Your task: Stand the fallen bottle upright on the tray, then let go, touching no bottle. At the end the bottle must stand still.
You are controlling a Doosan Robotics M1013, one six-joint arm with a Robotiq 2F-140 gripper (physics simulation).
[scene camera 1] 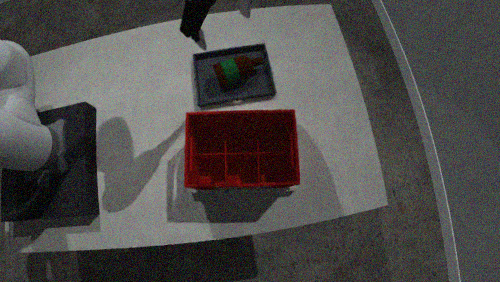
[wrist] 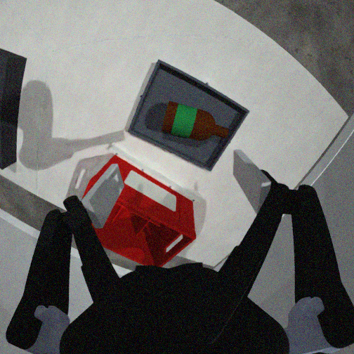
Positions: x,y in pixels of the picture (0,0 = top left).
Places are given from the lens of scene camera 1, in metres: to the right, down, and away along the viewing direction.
brown bottle (scene camera 1: 240,67): -0.03, -0.23, 0.77
